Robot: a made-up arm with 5 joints.
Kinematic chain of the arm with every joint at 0, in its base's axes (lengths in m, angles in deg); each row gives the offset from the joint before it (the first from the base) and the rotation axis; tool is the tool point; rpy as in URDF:
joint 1: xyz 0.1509 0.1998 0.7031 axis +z
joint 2: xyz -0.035 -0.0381 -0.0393 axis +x
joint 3: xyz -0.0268 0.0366 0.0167 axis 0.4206 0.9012 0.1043
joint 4: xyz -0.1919 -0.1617 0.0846 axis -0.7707 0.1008 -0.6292
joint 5: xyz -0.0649 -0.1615 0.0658 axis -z
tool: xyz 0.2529 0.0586 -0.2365 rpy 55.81 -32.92 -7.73
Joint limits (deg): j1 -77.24..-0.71 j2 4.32..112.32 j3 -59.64..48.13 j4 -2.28..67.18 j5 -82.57..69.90
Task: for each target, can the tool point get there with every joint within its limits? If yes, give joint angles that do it. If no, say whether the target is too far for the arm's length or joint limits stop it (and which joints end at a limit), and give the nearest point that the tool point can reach.
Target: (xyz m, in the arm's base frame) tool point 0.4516 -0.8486 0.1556
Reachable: no: too far | nearest point -0.0320 -0.4013 0.3784 | short by 0.695 m
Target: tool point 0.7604 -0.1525 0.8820
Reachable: no: joint limits stop it (at a limit: joint 1, joint 2, joint 4) | nearest point 0.0939 -0.1195 0.6721 | short by 0.700 m
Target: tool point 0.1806 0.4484 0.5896
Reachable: yes | joints -61.58 102.68 -36.19 26.54 -70.99
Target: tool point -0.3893 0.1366 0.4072
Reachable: yes | joints -61.96 41.43 27.61 49.43 39.80
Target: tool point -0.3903 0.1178 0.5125
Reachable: yes | joints -62.83 25.31 29.23 45.60 32.39
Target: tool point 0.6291 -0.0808 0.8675
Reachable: no: joint limits stop it (at a limit: joint 1, joint 2, joint 4) | nearest point 0.0922 -0.0971 0.6778 | short by 0.570 m
